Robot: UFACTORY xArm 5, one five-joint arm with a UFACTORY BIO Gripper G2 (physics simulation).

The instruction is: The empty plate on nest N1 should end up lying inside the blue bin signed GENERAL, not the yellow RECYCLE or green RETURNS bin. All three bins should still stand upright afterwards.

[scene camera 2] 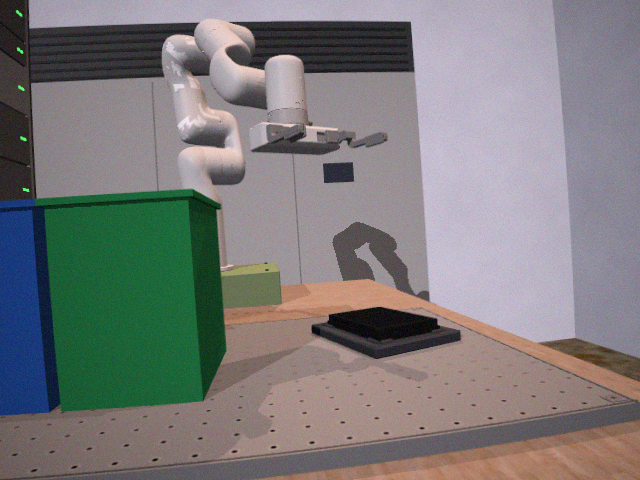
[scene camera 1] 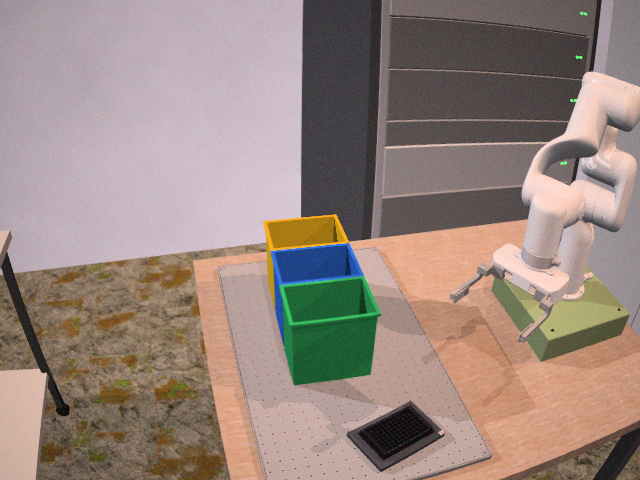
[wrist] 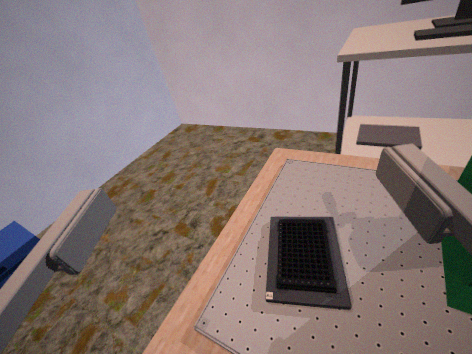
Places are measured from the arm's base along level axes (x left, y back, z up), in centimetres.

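Where they show: end effector, tool point: (scene camera 2: 338,136) (scene camera 1: 493,313) (wrist: 232,210).
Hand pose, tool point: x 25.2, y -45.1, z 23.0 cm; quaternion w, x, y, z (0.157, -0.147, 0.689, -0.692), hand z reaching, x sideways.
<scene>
Each offset is from my tool point to the top centre of the thing. "*": to the spot under its first point. Level surfaces: height alone.
The black plate with a grid of wells @(* dx +0.2, dy -15.2, dz -26.5 cm) (scene camera 1: 398,429) (scene camera 2: 382,319) (wrist: 305,254) lies flat on the dark grey nest @(dx +0.3, dy -15.4, dz -27.5 cm) (scene camera 1: 413,448) (scene camera 2: 413,345) (wrist: 310,298). A small light label shows at one corner of the nest. The blue bin @(dx -38.7, dy -21.1, dz -11.0 cm) (scene camera 1: 315,264) (scene camera 2: 23,310) stands upright between the yellow bin @(dx -51.7, dy -20.1, dz -11.0 cm) (scene camera 1: 302,232) and the green bin @(dx -25.7, dy -22.2, dz -11.0 cm) (scene camera 1: 333,348) (scene camera 2: 124,304) (wrist: 460,280), which also stand upright. The lower inside of the blue bin is hidden, and no bin sign is readable. My gripper (scene camera 1: 491,317) (scene camera 2: 341,135) (wrist: 250,212) is open and empty, high above the table and apart from the plate.
The perforated board @(dz -29.0 cm) (scene camera 1: 268,413) (scene camera 2: 320,408) (wrist: 400,320) bears the nest and bins. The green bin is the bin nearest the nest. The arm's green base block (scene camera 1: 584,335) (scene camera 2: 253,289) stands on the wooden table. A side table (wrist: 400,42) stands beyond.
</scene>
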